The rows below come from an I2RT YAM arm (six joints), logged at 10 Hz.
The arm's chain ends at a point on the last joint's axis. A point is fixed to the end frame.
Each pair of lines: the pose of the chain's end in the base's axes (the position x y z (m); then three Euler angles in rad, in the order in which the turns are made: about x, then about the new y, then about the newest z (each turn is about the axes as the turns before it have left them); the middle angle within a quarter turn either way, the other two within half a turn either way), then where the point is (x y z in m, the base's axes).
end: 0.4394 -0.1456 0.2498 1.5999 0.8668 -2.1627
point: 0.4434 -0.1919 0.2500
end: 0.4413 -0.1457 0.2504 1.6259 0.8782 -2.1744
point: 0.4458 -0.1920 0.2497
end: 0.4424 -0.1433 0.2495 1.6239 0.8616 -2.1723
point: 0.4461 -0.1896 0.2489
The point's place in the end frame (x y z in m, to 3 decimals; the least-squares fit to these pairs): 0.017 -0.028 0.033
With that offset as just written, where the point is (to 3 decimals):
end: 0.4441 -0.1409 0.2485 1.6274 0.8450 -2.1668
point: 0.447 -0.187 0.248
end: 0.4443 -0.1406 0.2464 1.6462 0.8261 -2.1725
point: 0.446 -0.187 0.245
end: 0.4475 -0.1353 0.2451 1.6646 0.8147 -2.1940
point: 0.449 -0.182 0.243
